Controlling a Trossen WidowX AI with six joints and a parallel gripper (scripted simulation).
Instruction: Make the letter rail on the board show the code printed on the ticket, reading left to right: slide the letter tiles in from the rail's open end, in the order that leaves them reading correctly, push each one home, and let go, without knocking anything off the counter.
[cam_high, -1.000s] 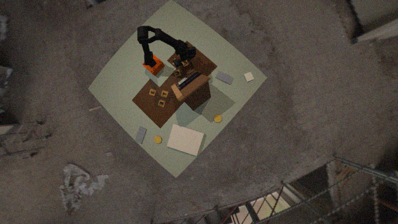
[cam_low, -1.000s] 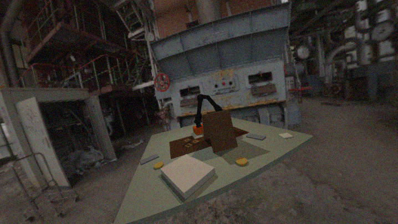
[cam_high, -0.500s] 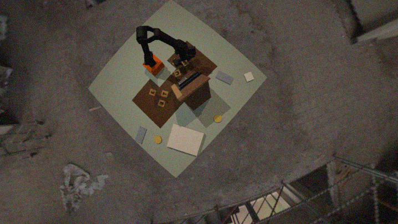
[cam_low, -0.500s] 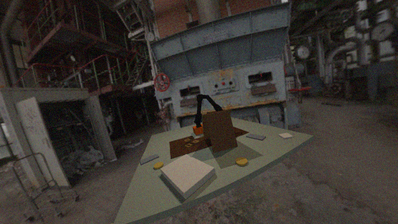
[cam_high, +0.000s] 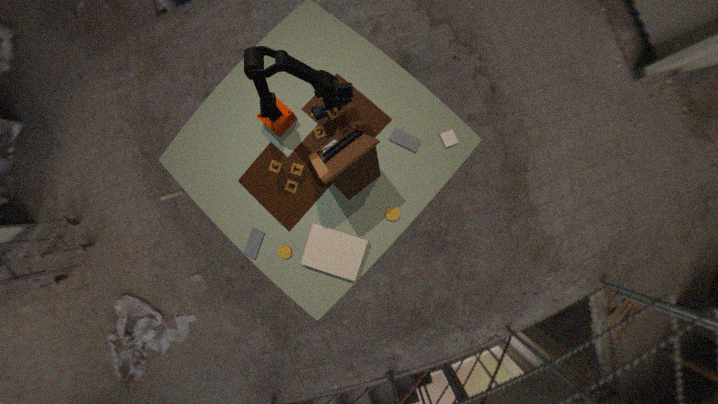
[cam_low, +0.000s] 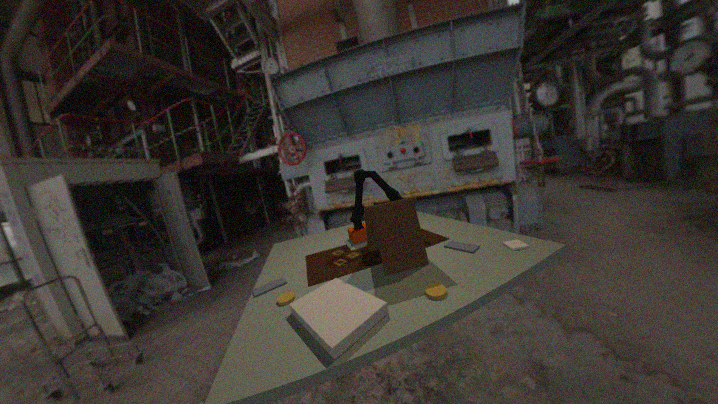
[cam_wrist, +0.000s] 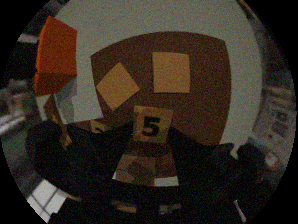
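Right now the tan tile is 8 cm behind my gripper tip, 3 cm to the left of it and 1 cm below it. Also, from my gripper tip: white slab: 54 cm ahead, 43 cm to the right; then brown mat: 4 cm ahead, 20 cm to the right, 1 cm below; then white ticket: 14 cm ahead, 12 cm to the right, 6 cm above.
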